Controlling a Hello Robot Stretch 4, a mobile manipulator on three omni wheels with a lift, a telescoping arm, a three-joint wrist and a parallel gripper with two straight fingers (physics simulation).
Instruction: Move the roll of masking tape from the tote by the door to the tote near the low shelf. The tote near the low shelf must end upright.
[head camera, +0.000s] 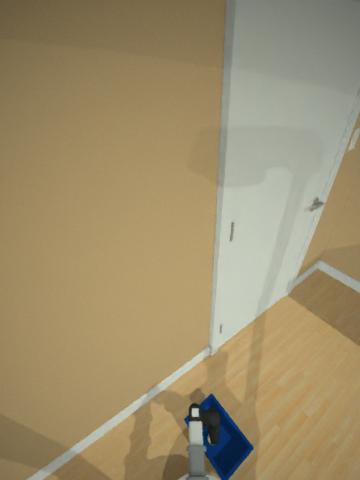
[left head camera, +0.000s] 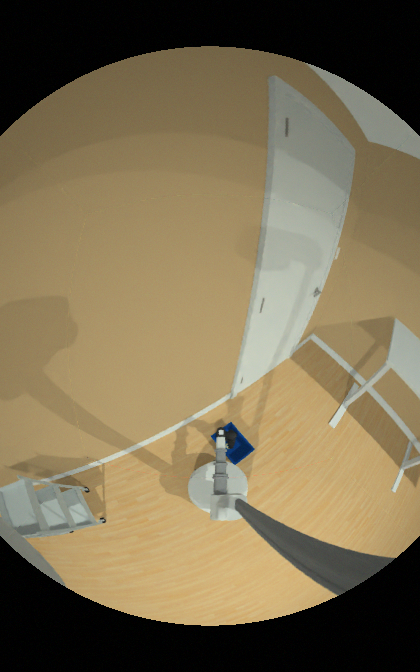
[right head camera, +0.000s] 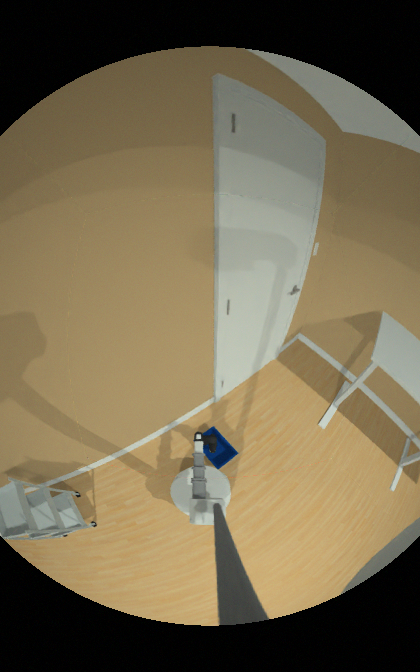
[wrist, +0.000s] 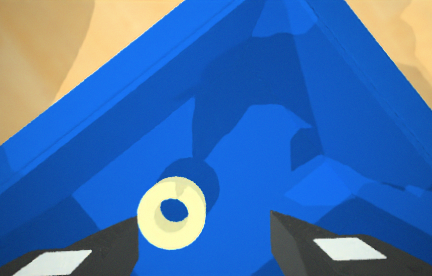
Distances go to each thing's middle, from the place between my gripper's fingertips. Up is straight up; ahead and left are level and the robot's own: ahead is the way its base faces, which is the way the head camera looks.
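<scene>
Position of my hand relative to the roll of masking tape (wrist: 159, 231): 30 mm past it, 50 mm above it.
</scene>
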